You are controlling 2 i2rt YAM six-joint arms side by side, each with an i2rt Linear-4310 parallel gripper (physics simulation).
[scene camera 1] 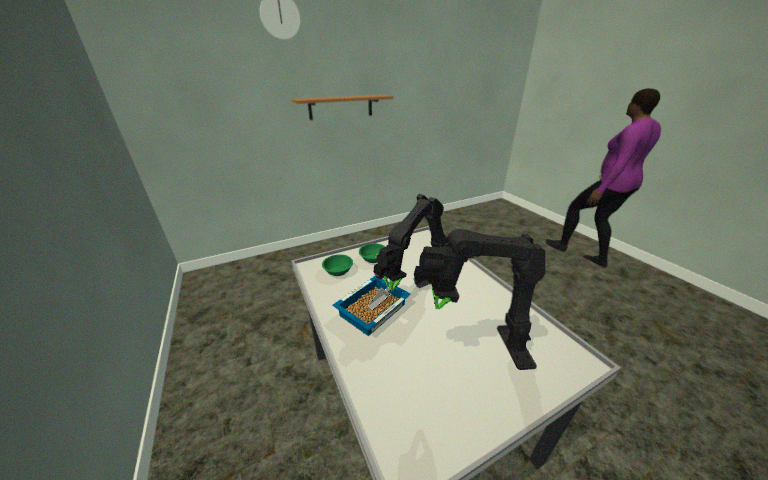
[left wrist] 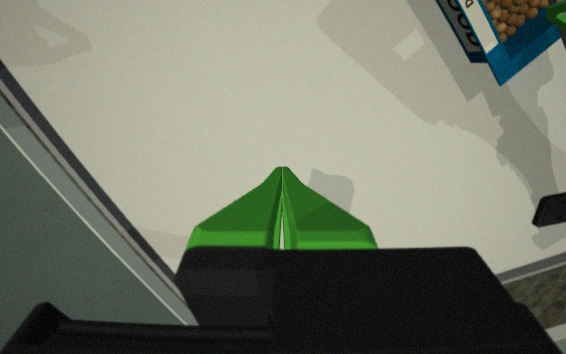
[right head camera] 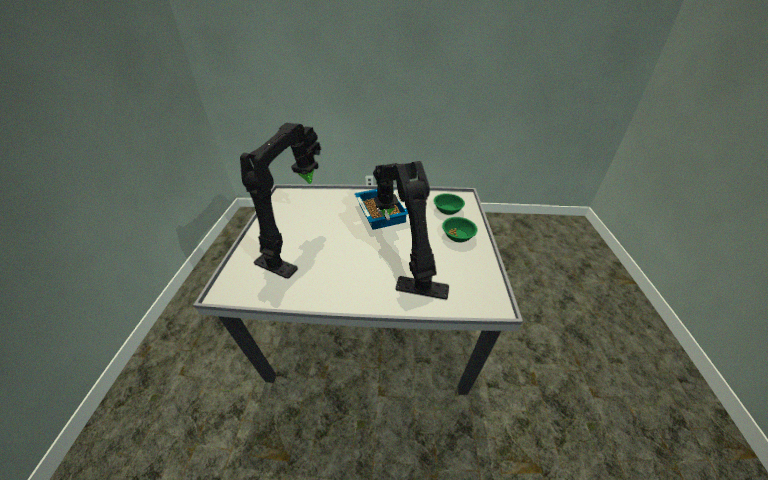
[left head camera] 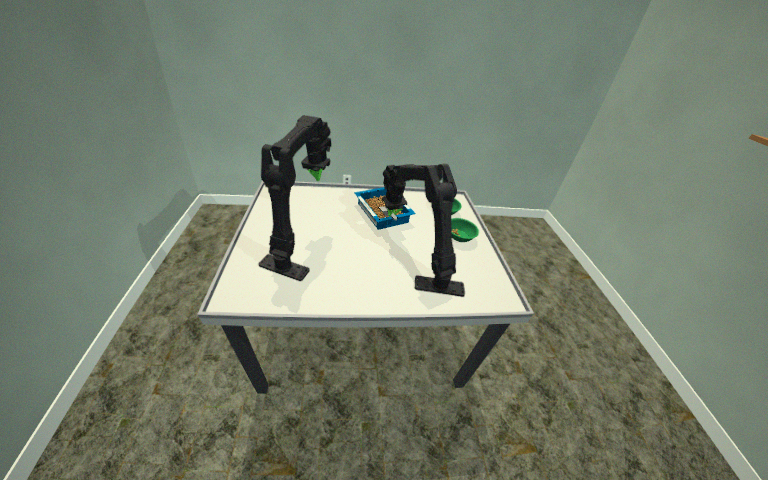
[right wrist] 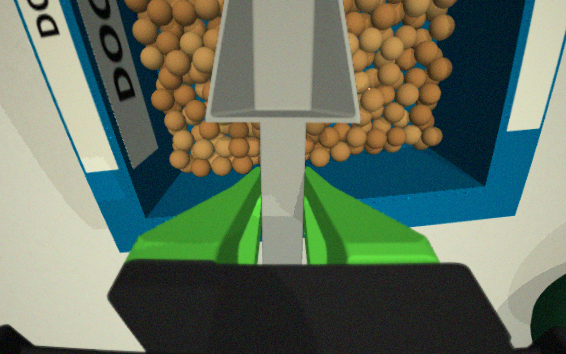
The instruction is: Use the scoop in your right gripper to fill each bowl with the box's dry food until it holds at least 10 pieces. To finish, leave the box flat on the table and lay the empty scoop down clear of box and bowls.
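Seen in the pictures: left gripper, fingertip midpoint: [scene camera 1: 437, 308] [left wrist: 282, 176] [right head camera: 310, 183] [left head camera: 318, 180]; right gripper, fingertip midpoint: [scene camera 1: 390, 289] [left wrist: 556, 6] [right head camera: 385, 215] [left head camera: 391, 215] [right wrist: 282, 177]; left arm's base, origin of the base link: [scene camera 1: 515, 346] [right head camera: 275, 266] [left head camera: 283, 268]; right arm's base, origin of the base link: [right head camera: 422, 288] [left head camera: 439, 286].
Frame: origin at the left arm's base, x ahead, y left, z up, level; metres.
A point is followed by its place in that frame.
The blue box [left head camera: 393, 223] @(z 0.018, x 0.453, y -0.317 m) [right head camera: 388, 223] @(z 0.018, x 0.453, y -0.315 m) [scene camera 1: 353, 323] @(z 0.014, x 0.622, y -0.147 m) [left wrist: 520, 66] @(z 0.063, x 0.392, y -0.275 m) [right wrist: 465, 202] @(z 0.063, x 0.507, y -0.377 m) lies flat on the table and holds many brown food pieces. My right gripper [scene camera 1: 390, 286] @(z 0.058, x 0.457, y -0.299 m) [right wrist: 282, 177] @(z 0.058, x 0.457, y -0.299 m) is shut on the grey scoop's handle. The scoop [scene camera 1: 378, 298] @(z 0.036, x 0.513, y -0.269 m) [right wrist: 282, 55] @(z 0.035, x 0.498, y -0.265 m) is over the food inside the box; the part of its pan in the right wrist view shows no pieces. The near green bowl [left head camera: 467, 230] @(z 0.015, x 0.572, y -0.672 m) [right head camera: 463, 230] @(z 0.007, x 0.571, y -0.656 m) [scene camera 1: 370, 253] @(z 0.006, x 0.542, y -0.686 m) holds a few pieces. The far green bowl [right head camera: 449, 203] @(z 0.010, x 0.765, y -0.530 m) [scene camera 1: 337, 264] @(z 0.009, x 0.723, y -0.585 m) shows none. My left gripper [left head camera: 317, 178] @(z 0.229, x 0.324, y 0.011 m) [right head camera: 308, 181] @(z 0.229, x 0.324, y 0.011 m) [scene camera 1: 440, 306] @(z 0.229, x 0.324, y 0.011 m) [left wrist: 282, 176] @(z 0.229, x 0.324, y 0.011 m) is shut and empty above the table.
Both bowls stand to the right of the box in the head views, near the edge of the white table [left head camera: 351, 283] @(z 0.000, x 0.036, y -0.275 m) [right head camera: 351, 283] @(z 0.000, x 0.062, y -0.341 m) [scene camera 1: 430, 384] @(z 0.000, x 0.355, y 0.132 m). The right arm [left head camera: 442, 226] @(z 0.262, x 0.188, y -0.543 m) [right head camera: 419, 226] @(z 0.261, x 0.193, y -0.555 m) partly covers the far bowl in the left head view. A person [scene camera 1: 628, 158] stands beyond the table.
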